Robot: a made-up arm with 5 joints. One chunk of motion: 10 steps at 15 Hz.
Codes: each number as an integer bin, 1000 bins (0 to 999) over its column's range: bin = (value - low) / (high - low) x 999, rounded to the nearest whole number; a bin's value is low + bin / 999 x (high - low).
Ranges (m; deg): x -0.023..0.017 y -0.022..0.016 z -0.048..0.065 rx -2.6..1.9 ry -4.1..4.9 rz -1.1..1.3
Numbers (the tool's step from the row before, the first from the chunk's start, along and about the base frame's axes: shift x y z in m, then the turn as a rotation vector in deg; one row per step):
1: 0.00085 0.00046 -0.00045 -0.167 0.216 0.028
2: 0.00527 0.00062 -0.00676 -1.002 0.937 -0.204
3: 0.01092 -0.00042 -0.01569 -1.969 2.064 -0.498
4: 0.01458 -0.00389 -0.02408 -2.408 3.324 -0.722
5: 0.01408 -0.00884 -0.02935 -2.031 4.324 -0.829
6: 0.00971 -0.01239 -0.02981 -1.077 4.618 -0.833
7: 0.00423 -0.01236 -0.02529 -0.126 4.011 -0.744
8: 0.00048 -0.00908 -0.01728 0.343 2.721 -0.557
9: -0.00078 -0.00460 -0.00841 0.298 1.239 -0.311
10: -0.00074 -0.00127 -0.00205 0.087 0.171 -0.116
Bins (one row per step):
1: 596 590 420 540 479 470
2: 706 595 365 355 559 373
3: 847 567 286 140 684 251
4: 939 476 211 43 824 157
5: 926 346 165 126 935 113
6: 817 253 161 338 968 111
7: 680 253 201 549 900 148
8: 586 340 272 653 757 226
9: 555 457 350 643 593 328
10: 556 545 406 597 474 410

